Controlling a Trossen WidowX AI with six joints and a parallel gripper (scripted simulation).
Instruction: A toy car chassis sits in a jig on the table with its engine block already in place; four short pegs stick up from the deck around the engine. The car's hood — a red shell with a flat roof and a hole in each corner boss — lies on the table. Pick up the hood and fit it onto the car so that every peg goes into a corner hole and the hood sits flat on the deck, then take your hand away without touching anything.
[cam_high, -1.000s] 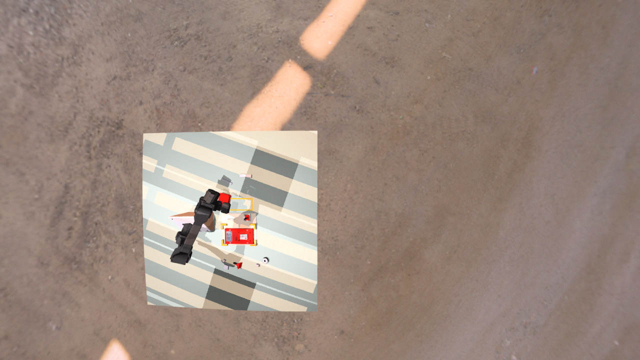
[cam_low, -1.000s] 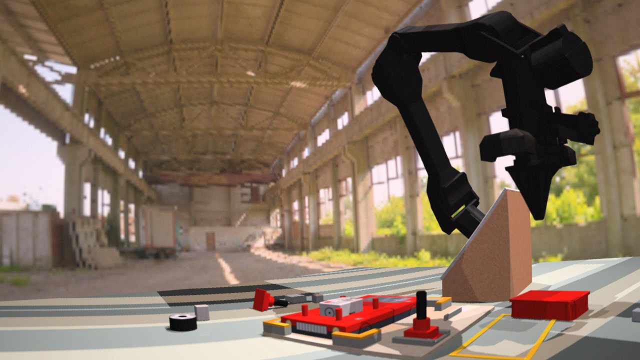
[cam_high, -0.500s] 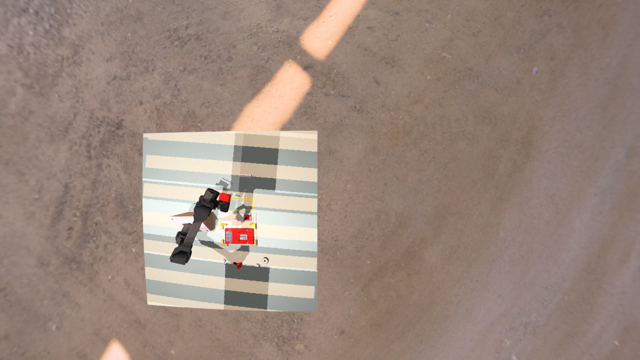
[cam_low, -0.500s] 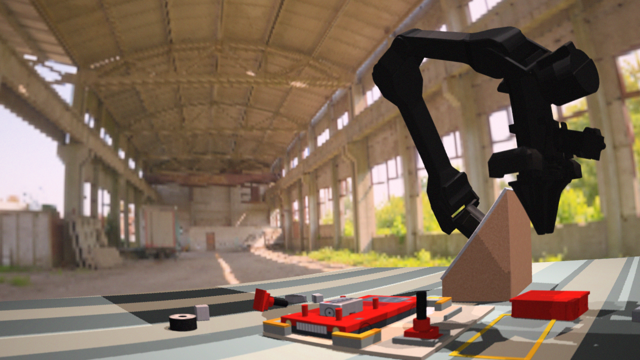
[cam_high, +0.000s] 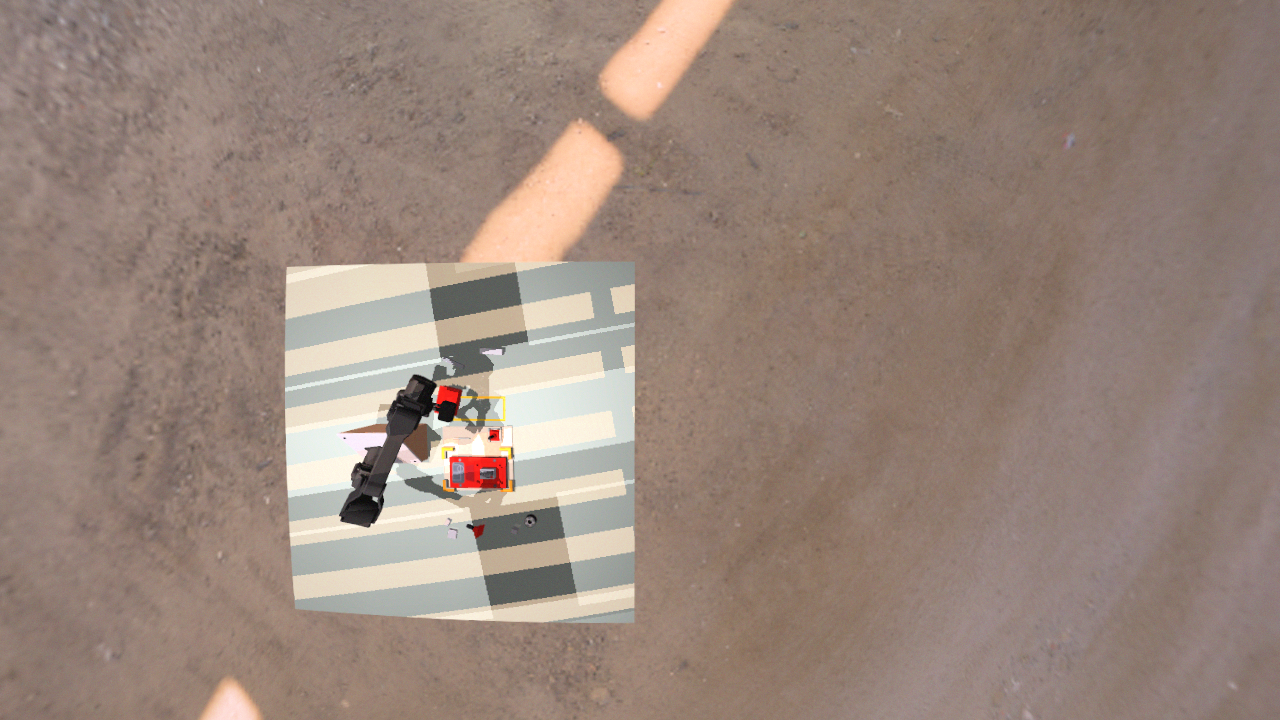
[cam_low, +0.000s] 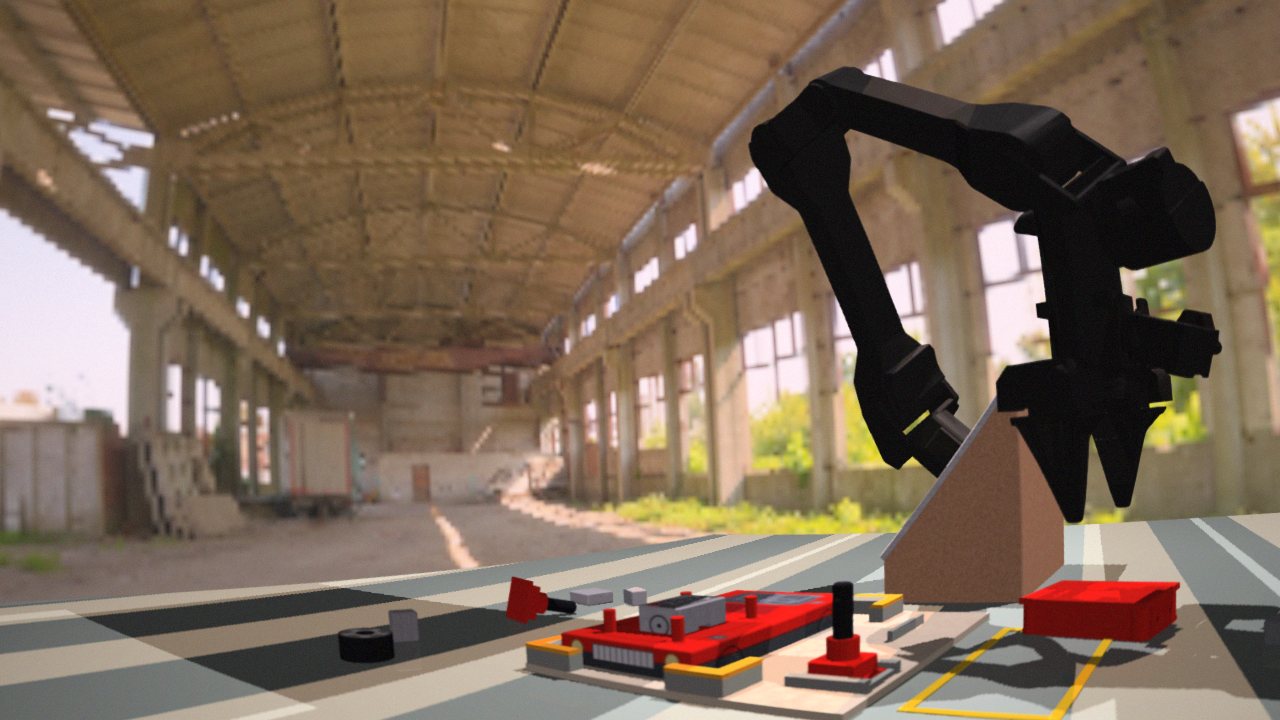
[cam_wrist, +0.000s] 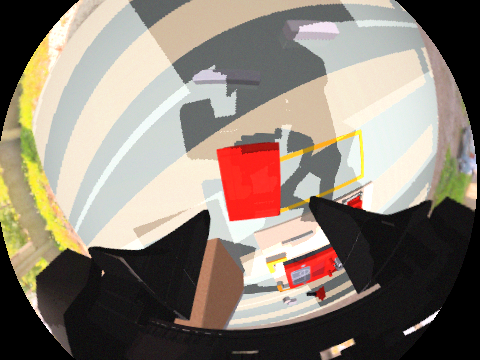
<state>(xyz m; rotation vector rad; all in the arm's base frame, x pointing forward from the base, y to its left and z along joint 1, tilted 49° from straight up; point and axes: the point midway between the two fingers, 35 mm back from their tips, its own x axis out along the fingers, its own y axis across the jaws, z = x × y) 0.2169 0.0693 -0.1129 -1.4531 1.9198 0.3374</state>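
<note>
Right now my gripper tip is 60 mm above the red hood. Also, from my gripper tip: grey engine block 260 mm to the right, 110 mm ahead, 50 mm below; black wheel 460 mm to the right, 220 mm ahead, 70 mm below.
</note>
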